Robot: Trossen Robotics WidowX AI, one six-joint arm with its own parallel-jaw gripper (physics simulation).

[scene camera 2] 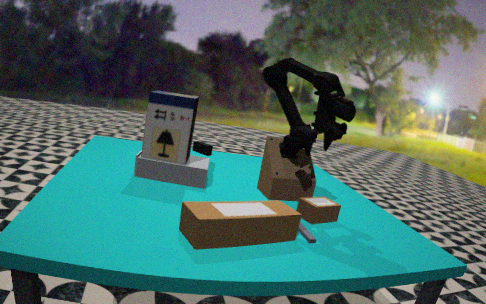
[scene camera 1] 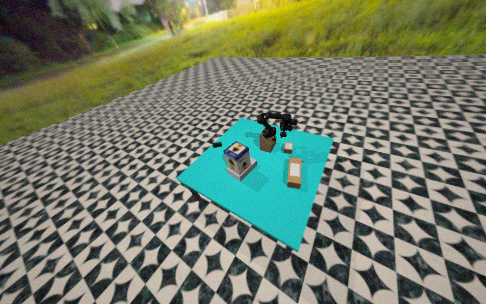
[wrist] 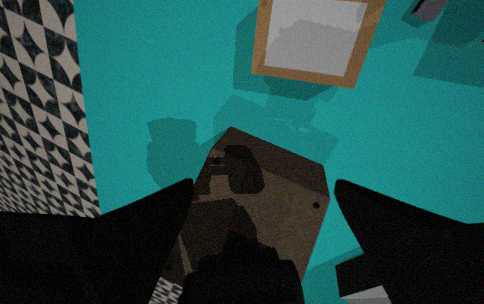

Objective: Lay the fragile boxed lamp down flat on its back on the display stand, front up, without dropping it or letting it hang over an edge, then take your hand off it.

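Places are measured from the arm's base along level axes (x ahead, y left, z up), in metres.
Pixels of known places: gripper, between the fingertips: (scene camera 2: pixel 316 152) (wrist: pixel 263 185); arm's base, origin of its link: (scene camera 2: pixel 287 150) (scene camera 1: pixel 265 135) (wrist: pixel 243 263).
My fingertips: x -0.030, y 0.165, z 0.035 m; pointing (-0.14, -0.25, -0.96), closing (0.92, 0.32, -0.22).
Note:
For each thing: its top centre in the pictures, then the offset to it from my fingertips.
- long cardboard box, centre of its top: (scene camera 2: pixel 244 209) (scene camera 1: pixel 294 169) dy +0.239, dx +0.315, dz -0.126 m
- small cardboard box, centre of its top: (wrist: pixel 310 37) (scene camera 2: pixel 320 201) (scene camera 1: pixel 288 145) dy +0.089, dx -0.006, dz -0.146 m
- grey bar, centre of its top: (scene camera 2: pixel 304 230) dy +0.216, dx +0.107, dz -0.194 m
- small black block, centre of its top: (scene camera 2: pixel 203 143) (scene camera 1: pixel 216 143) dy -0.742, dx +0.233, dz -0.156 m
The boxed lamp (scene camera 1: pixel 237 157) (scene camera 2: pixel 169 131), white with a blue top band and a lamp picture, stands upright on the pale grey display stand (scene camera 1: pixel 242 174) (scene camera 2: pixel 171 171). Its lamp-picture side faces scene camera 2. My gripper (scene camera 1: pixel 283 134) (scene camera 2: pixel 334 138) (wrist: pixel 263 185) is open and empty. It hangs in the air beside the arm's brown base, well apart from the lamp box. In the wrist view the base shows between and below the fingers, and the lamp box does not show.
A long cardboard box (scene camera 1: pixel 294 174) (scene camera 2: pixel 240 232) and a small cardboard box (scene camera 1: pixel 288 148) (scene camera 2: pixel 318 212) (wrist: pixel 312 42) lie on the turquoise table. A grey bar (scene camera 2: pixel 307 233) (wrist: pixel 431 8) lies near them. The brown base (scene camera 1: pixel 267 142) (scene camera 2: pixel 272 172) carries the arm. A small black block (scene camera 1: pixel 217 145) (scene camera 2: pixel 202 148) is behind the lamp box.

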